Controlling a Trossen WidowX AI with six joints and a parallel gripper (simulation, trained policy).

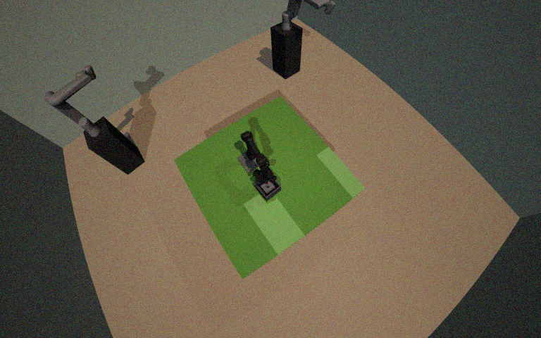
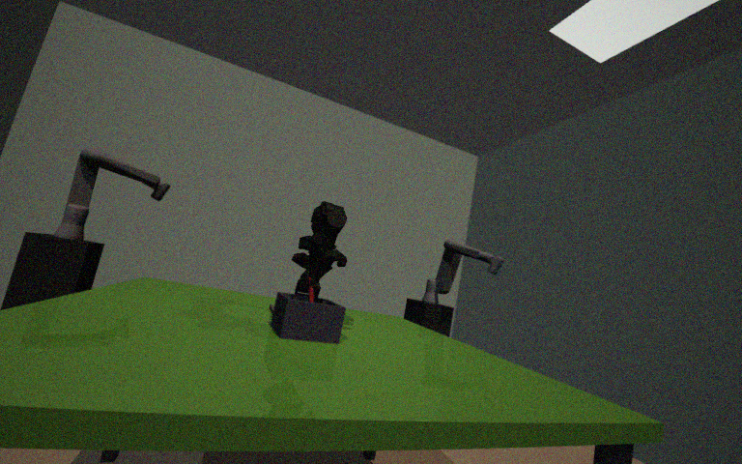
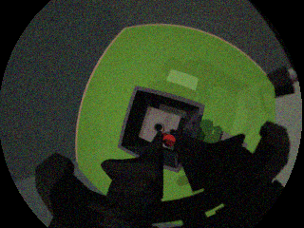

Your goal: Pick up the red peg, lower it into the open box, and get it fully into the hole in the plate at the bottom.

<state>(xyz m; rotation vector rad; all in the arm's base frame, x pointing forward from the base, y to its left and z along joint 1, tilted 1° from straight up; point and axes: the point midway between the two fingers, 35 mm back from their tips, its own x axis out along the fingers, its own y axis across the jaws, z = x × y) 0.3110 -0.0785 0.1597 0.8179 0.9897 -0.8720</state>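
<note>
Now: gripper tip 2 cm above the small red peg and 1 cm to the right of it. From my gripper tip the other things lie so: dark box: 11 cm below, 1 cm to the left, 1 cm ahead.
</note>
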